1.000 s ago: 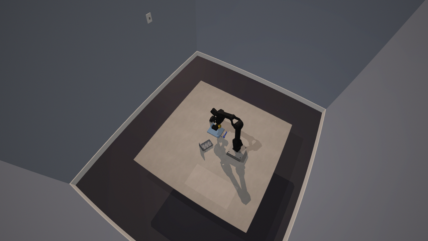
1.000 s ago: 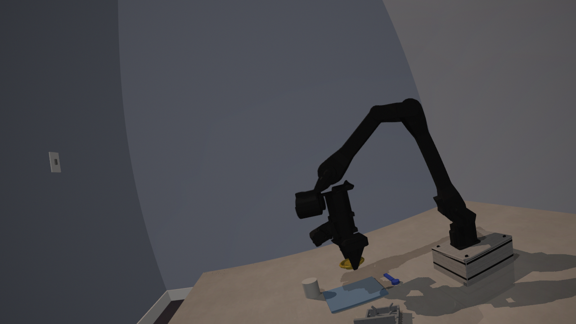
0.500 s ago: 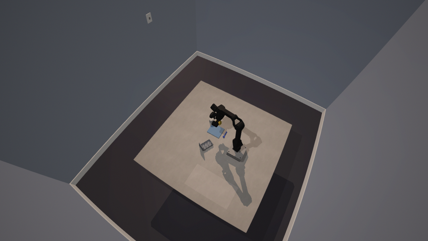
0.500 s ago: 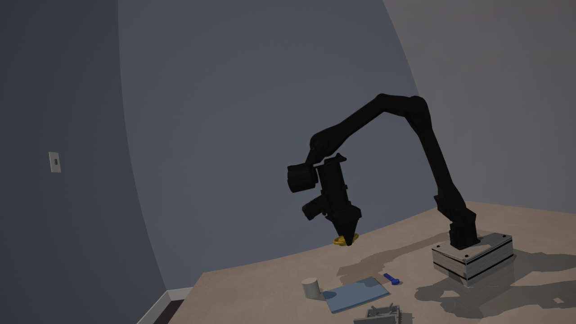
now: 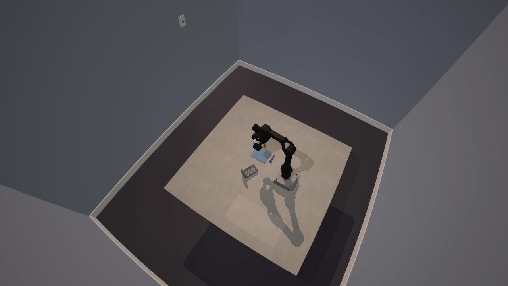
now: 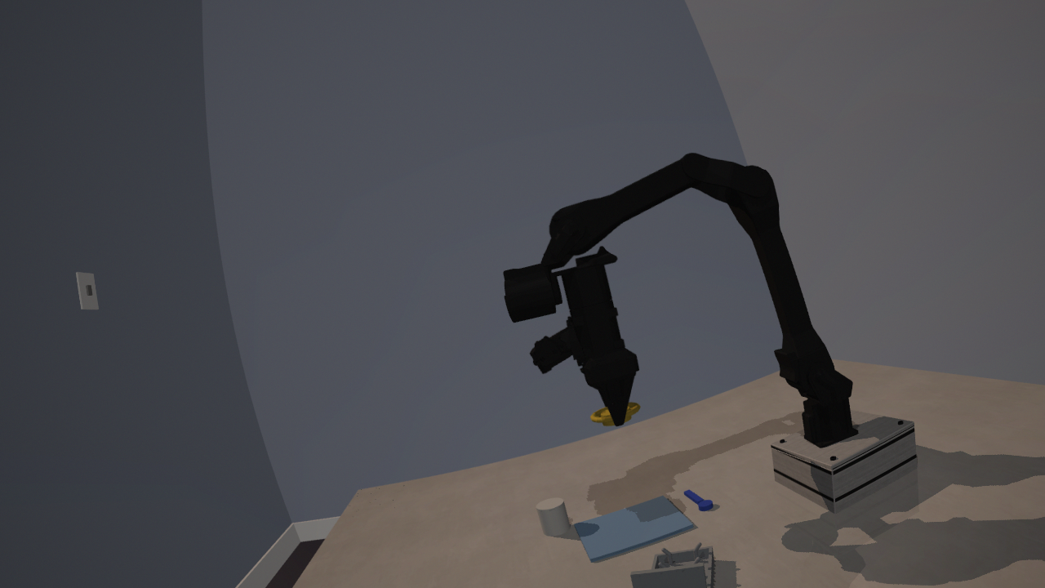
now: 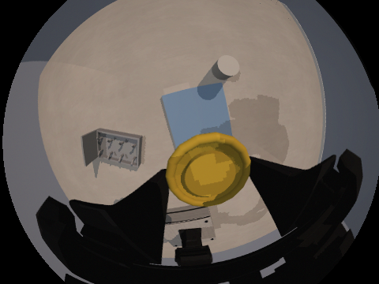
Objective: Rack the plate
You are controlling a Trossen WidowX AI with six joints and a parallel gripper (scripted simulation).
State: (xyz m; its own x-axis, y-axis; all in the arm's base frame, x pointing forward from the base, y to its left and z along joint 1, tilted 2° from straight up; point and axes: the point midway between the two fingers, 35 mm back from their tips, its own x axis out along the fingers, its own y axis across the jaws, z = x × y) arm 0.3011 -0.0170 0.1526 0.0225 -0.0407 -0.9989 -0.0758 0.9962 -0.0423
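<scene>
The grey dish rack is 3 cm behind my gripper tip, 19 cm to the left of it and 16 cm below it. The rest, counted from my gripper tip: yellow plate: 1 cm above; blue spoon: 10 cm behind, 4 cm to the right, 18 cm below; blue-grey mat: 1 cm ahead, 2 cm to the right, 18 cm below.
</scene>
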